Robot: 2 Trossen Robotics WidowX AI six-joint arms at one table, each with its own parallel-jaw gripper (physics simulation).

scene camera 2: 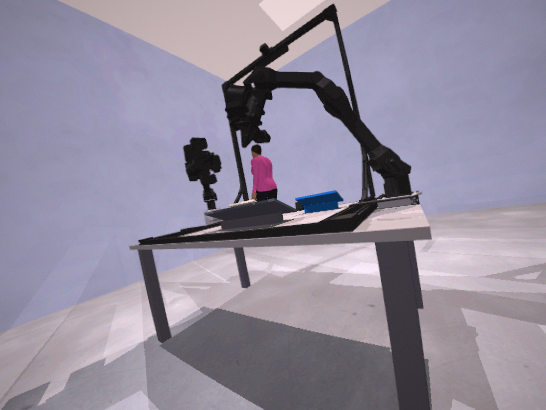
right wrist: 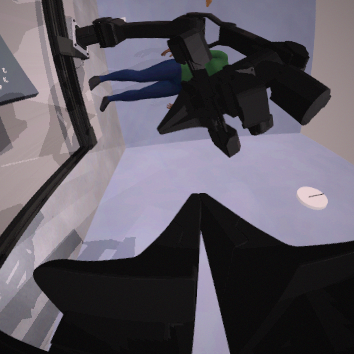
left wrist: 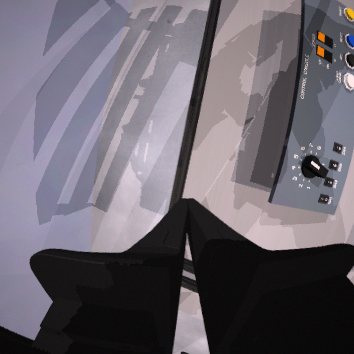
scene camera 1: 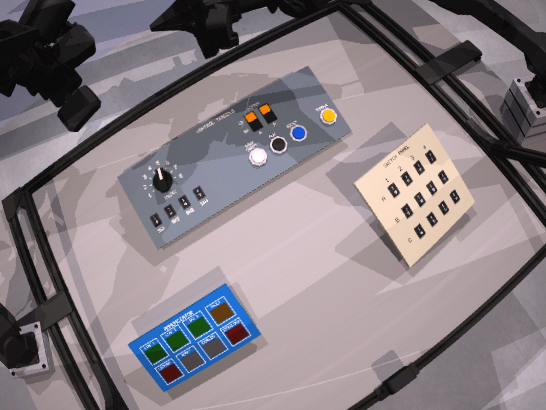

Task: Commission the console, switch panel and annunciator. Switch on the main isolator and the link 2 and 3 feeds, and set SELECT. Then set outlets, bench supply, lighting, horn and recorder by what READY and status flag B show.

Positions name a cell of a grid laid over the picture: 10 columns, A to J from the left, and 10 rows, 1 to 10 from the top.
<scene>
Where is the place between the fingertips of the right gripper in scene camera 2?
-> D4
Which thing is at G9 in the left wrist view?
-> The left gripper.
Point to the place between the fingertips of the left gripper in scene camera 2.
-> At E4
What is the right gripper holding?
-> Nothing.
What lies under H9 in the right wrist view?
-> The right gripper.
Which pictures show the right gripper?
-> Scene camera 2, the right wrist view and scene camera 1 only.
</scene>
